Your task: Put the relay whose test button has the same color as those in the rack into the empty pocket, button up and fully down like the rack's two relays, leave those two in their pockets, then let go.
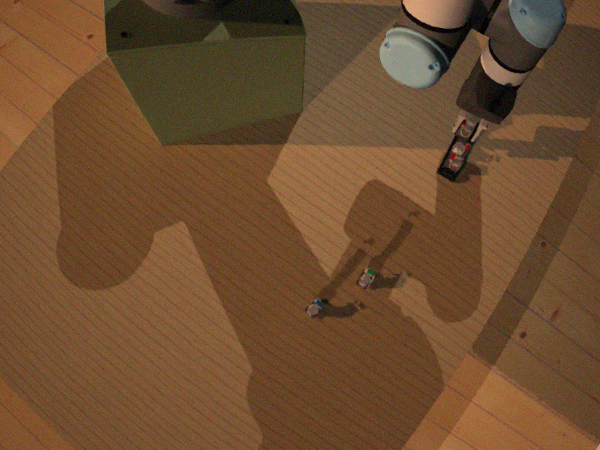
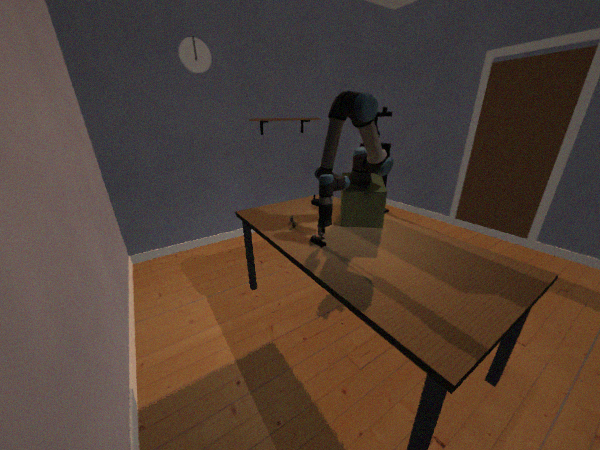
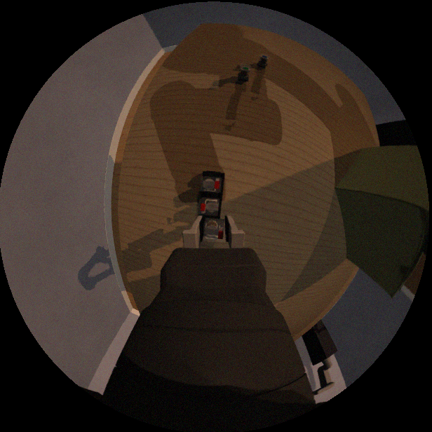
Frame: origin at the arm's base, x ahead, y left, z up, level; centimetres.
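Seen in the pictures: gripper, fingertip midpoint: (image 1: 464, 132) (image 2: 321, 234); arm's base at its link origin: (image 2: 359, 180).
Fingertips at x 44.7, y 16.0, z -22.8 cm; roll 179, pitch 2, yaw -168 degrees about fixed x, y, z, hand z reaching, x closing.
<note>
Offsets run from my fingertips to a thing's top centre. "spot": to the spot under its first point. Level surfaces: height alone.
My gripper (image 1: 467, 134) (image 3: 214, 223) is shut on a relay @[dz +1.6, dx -0.1, dy +0.9 cm] (image 1: 467, 128) (image 3: 213, 229) with a red test button, held upright, button up, over the end pocket of the black rack @[spot: dz -4.4, dx +1.8, dy -7.0 cm] (image 1: 446, 175) (image 2: 318, 241) (image 3: 213, 173). The held relay looks slightly higher than the rack's relays; its base and the pocket beneath are hidden, so I cannot tell how deep it sits. Two red-button relays sit in the rack: the far one @[dz -1.0, dx +1.5, dy -4.9 cm] (image 1: 454, 162) (image 3: 209, 184) and the middle one @[dz -1.0, dx +1.2, dy -1.7 cm] (image 1: 459, 149) (image 3: 212, 206). Their buttons lie on opposite sides.
A green-button relay @[dz -1.4, dx +0.3, dy -30.8 cm] (image 1: 366, 279) (image 3: 243, 75) and a blue-button relay @[dz -1.4, dx -3.6, dy -39.6 cm] (image 1: 314, 309) (image 3: 263, 62) stand on the wooden table @[dz -5.8 cm] (image 1: 150, 325) (image 2: 440, 300), well away from the rack. The green robot pedestal (image 1: 235, 90) (image 2: 364, 207) (image 3: 380, 215) stands to one side.
</note>
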